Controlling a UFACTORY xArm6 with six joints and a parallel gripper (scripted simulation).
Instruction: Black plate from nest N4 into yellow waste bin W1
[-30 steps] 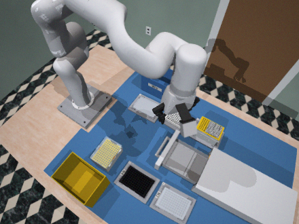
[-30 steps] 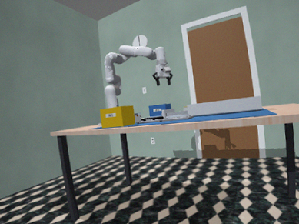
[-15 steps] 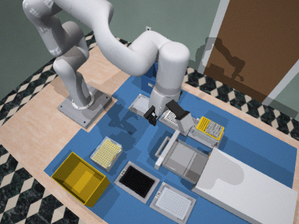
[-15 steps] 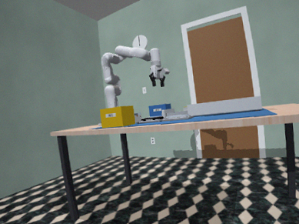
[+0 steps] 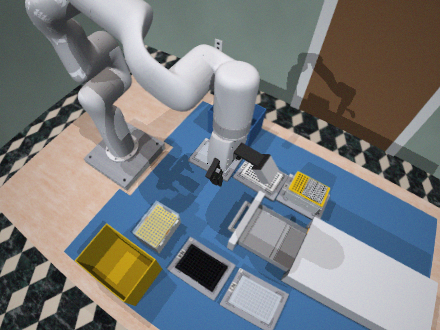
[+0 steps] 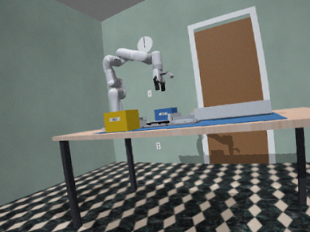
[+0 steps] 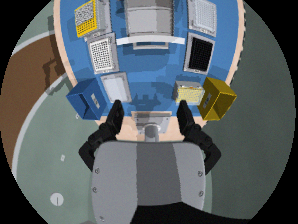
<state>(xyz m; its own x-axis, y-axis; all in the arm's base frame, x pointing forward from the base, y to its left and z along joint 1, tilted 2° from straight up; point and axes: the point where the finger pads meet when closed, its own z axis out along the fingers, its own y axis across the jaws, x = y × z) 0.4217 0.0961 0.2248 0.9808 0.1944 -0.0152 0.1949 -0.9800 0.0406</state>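
Now: the black plate 9 cm ahead of my hand, 18 cm to the right of it and 24 cm below it. Round my hand: cooler drawer (19 cm ahead, 4 cm to the left, 23 cm below); yellow waste bin W1 (6 cm behind, 34 cm to the right, 22 cm below); white plate (26 cm ahead, 14 cm to the right, 24 cm below).
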